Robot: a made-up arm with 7 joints. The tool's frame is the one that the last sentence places.
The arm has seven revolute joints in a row. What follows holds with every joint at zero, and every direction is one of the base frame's.
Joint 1 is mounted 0.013 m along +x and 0.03 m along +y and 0.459 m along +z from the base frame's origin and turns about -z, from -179.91 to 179.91 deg.
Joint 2 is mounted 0.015 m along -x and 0.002 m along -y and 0.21 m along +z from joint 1 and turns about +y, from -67.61 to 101.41 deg.
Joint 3 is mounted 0.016 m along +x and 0.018 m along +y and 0.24 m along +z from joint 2 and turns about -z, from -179.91 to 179.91 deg.
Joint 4 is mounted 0.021 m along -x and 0.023 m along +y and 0.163 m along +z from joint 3 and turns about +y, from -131.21 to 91.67 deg.
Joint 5 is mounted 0.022 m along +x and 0.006 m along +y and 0.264 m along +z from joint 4 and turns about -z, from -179.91 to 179.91 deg.
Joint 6 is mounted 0.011 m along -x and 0.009 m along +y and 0.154 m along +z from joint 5 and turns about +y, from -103.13 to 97.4 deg.
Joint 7 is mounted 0.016 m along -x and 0.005 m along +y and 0.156 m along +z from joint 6 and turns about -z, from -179.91 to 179.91 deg.
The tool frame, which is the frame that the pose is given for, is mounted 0.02 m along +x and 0.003 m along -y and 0.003 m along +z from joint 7; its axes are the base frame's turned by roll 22.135, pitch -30.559 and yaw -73.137 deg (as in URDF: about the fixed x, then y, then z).
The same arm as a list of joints. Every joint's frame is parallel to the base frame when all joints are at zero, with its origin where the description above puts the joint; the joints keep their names.
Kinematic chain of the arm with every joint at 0, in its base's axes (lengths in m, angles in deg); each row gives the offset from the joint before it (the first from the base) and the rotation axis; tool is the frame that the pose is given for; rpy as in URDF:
joint 1: xyz 0.013 0.03 0.459 axis -z
joint 2: xyz -0.015 -0.002 0.21 axis +y
joint 3: xyz 0.016 0.018 0.24 axis -z
joint 4: xyz -0.021 0.023 0.163 axis +y
joint 5: xyz 0.022 0.006 0.264 axis -z
joint 6: xyz -0.011 0.009 0.154 axis +y
joint 7: xyz -0.016 0.005 0.156 axis -z
tool: xyz 0.02 -0.003 0.003 rpy 22.14 -30.56 -73.14
Joint limits (deg, base to tool): -179.91..179.91 -67.61..101.41 -179.91..179.91 -131.21..91.67 -179.91..179.91 -103.13..97.4 -179.91..179.91

